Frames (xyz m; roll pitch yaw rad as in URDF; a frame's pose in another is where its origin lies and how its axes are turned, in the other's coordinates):
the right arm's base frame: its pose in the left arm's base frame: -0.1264 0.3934 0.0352 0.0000 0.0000 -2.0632
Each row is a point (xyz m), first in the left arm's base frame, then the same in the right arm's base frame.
Working: the left arm's base frame: its pose in the right arm's base frame: 0.2869 0.2974 -0.0352 0.0000 0.0000 2.0632

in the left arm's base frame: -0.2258 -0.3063 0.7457
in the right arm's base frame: 0.6636 0.2432 0.7105
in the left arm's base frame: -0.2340 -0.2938 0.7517
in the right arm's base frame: 0.6564 0.2301 0.7165
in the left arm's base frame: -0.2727 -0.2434 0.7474
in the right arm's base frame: 0.6303 0.1721 0.7122
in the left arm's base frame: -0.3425 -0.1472 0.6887
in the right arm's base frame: 0.5785 0.0651 0.6535
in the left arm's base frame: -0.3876 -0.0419 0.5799
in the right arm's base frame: 0.5071 -0.0244 0.5447
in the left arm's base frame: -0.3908 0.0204 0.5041
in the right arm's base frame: 0.4537 -0.0567 0.4689
